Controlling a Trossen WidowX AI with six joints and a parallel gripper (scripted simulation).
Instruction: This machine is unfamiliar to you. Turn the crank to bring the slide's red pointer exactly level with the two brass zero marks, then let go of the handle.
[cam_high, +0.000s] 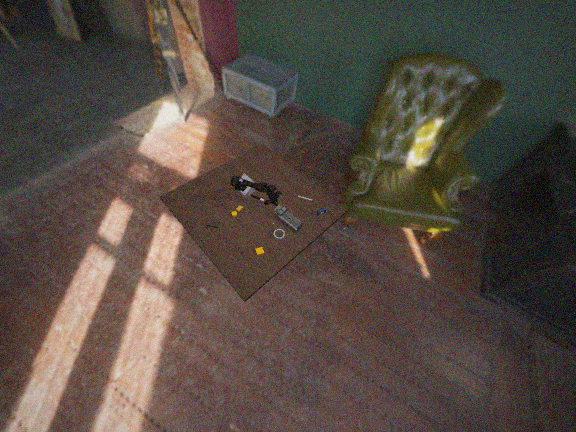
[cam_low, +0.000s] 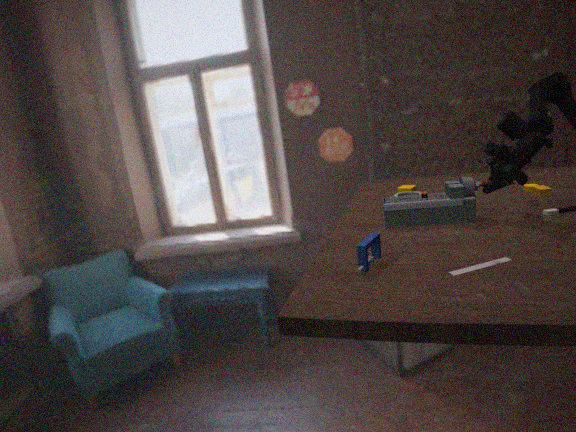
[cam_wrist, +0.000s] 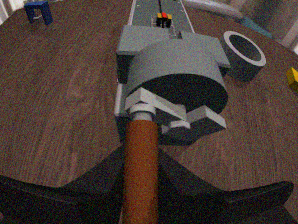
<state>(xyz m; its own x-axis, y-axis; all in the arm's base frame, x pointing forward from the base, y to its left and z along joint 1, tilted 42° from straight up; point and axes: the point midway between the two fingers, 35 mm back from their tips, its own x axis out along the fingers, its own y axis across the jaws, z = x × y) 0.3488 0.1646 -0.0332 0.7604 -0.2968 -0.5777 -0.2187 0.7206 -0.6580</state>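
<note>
Right now my gripper tip is 2 cm past the crank handle and 2 cm below it. Round my gripper tip: blue u-shaped piece: 26 cm ahead, 35 cm to the left, 5 cm below; then white strip: 2 cm ahead, 34 cm to the left, 8 cm below; then red pointer: 17 cm ahead, 1 cm to the left.
</note>
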